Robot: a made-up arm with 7 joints. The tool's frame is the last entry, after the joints. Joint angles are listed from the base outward. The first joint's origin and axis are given. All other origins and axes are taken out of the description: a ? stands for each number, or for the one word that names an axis. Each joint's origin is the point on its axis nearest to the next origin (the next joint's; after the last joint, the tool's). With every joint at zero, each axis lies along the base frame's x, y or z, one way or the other. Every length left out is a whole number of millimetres.
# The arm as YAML. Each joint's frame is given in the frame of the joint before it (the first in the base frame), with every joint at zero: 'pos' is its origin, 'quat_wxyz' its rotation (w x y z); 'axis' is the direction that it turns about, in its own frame. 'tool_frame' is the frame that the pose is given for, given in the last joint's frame.
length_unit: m
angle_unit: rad
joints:
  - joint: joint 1
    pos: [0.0, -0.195, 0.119]
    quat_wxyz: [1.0, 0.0, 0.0, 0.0]
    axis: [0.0, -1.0, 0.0]
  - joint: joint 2
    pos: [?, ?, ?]
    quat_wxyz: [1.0, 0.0, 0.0, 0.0]
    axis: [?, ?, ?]
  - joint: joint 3
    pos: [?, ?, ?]
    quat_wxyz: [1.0, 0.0, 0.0, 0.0]
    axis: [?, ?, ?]
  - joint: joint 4
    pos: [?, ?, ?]
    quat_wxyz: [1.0, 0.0, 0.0, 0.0]
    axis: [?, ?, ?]
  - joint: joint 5
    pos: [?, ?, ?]
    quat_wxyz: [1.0, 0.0, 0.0, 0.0]
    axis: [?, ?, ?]
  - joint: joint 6
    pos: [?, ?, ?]
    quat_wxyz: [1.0, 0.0, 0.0, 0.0]
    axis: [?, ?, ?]
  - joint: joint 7
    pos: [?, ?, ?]
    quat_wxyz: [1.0, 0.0, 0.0, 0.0]
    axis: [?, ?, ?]
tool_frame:
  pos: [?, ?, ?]
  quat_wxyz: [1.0, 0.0, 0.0, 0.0]
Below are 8 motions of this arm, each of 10 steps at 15 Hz.
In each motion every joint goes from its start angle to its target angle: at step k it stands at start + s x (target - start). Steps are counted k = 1, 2, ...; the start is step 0. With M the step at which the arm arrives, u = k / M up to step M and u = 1 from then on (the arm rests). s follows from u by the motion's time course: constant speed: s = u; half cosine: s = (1 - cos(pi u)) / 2; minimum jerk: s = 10 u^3 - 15 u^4 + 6 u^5.
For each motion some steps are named. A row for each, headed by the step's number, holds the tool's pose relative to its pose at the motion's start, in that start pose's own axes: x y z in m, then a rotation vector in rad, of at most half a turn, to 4 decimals.
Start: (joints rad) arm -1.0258 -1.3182 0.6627 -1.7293 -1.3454 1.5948 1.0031
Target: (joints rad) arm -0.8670 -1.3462 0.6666 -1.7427 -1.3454 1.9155 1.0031
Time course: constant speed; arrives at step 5
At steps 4, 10:
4: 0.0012 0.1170 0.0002 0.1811 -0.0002 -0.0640
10: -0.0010 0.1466 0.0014 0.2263 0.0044 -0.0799

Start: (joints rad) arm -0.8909 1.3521 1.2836 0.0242 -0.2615 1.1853 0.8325
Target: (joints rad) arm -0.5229 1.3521 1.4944 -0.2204 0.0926 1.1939 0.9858
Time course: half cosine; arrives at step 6
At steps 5, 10:
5: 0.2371 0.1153 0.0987 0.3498 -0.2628 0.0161
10: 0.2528 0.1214 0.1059 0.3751 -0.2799 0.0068

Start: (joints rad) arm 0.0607 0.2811 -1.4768 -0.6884 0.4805 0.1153 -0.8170
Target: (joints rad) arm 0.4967 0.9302 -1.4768 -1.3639 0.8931 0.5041 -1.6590
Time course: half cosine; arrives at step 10
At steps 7, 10:
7: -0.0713 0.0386 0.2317 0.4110 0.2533 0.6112
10: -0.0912 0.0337 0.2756 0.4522 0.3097 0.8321

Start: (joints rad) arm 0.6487 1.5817 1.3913 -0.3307 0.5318 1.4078 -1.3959
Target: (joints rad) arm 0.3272 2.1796 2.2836 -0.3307 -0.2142 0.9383 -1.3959
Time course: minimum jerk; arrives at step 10
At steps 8, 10:
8: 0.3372 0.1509 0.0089 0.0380 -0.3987 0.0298
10: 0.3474 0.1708 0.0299 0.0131 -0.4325 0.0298

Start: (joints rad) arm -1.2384 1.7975 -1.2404 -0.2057 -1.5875 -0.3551 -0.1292
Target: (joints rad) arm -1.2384 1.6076 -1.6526 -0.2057 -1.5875 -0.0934 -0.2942
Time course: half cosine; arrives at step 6
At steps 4, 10:
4: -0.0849 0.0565 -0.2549 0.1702 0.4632 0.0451
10: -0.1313 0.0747 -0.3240 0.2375 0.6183 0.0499

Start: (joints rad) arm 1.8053 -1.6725 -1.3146 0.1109 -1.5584 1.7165 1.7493
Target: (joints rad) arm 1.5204 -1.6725 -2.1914 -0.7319 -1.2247 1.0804 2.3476
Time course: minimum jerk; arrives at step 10
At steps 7, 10:
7: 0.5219 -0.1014 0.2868 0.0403 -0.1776 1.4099
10: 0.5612 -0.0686 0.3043 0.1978 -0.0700 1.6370

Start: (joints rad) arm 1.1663 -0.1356 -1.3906 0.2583 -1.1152 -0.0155 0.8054
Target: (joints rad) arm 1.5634 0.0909 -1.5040 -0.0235 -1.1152 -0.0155 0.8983
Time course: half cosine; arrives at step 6
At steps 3, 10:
3: 0.0534 -0.0989 -0.0390 -0.1745 -0.0766 0.0511
10: 0.1054 -0.1960 -0.0603 -0.3433 -0.1385 0.1143

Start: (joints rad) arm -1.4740 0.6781 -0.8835 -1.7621 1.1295 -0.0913 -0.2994
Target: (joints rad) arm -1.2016 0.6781 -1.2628 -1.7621 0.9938 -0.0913 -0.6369
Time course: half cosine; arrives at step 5
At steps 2, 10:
2: -0.0579 0.1191 0.0489 -0.0392 0.0297 0.1805
10: -0.2304 0.3099 0.1106 -0.2080 0.0715 0.4868

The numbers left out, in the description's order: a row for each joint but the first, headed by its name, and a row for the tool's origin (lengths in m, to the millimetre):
joint 2: xyz -0.075 0.0 0.06, axis 0.0 1.0 0.0
joint 3: xyz -0.467 0.0 0.037, axis 1.0 0.0 0.0
joint 4: xyz 0.0 0.024 0.116, axis 0.0 1.0 0.0
joint 5: xyz -0.094 0.0 -0.392, axis 0.0 0.0 -1.0
joint 6: xyz 0.637 0.057 0.0, axis 1.0 0.0 0.0
joint 7: xyz 0.0 -0.069 -0.019, axis 0.0 -1.0 0.0
tool: xyz 0.052 0.0 -0.104

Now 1 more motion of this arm.
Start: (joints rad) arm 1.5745 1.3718 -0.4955 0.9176 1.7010 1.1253 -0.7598
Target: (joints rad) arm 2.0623 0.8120 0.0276 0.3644 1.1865 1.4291 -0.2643
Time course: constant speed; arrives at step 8
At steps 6, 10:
6: 0.1711 0.6192 -0.9090 1.3034 0.2104 0.5692
10: 0.0988 0.9544 -0.9177 1.7655 0.2625 0.7475

